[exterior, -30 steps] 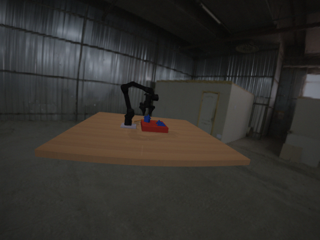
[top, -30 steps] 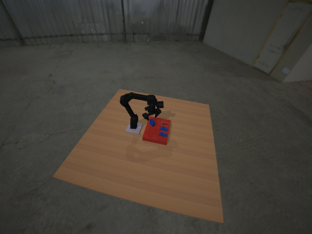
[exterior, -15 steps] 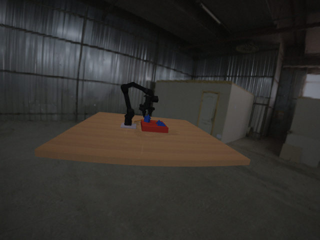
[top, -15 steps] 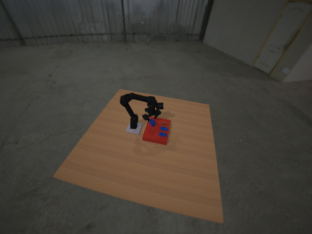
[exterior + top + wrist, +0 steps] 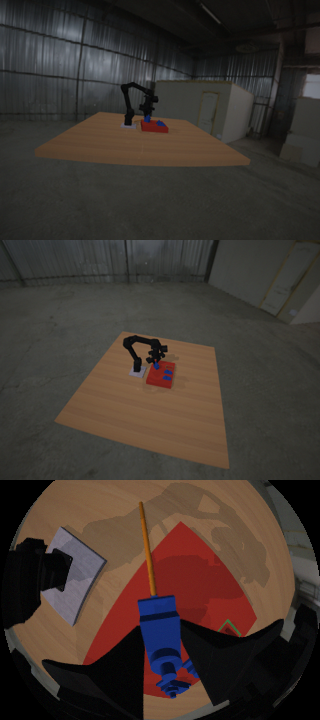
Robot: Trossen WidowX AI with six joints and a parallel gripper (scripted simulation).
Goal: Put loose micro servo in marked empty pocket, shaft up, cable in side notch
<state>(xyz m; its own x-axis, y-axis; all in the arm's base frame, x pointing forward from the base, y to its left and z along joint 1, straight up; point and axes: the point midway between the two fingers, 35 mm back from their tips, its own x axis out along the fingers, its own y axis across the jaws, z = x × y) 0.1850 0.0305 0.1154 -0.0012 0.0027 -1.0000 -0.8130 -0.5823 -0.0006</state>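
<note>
Right now the red deck is 3 cm ahead of my gripper tip, 5 cm to the right of it and 7 cm below it.
</note>
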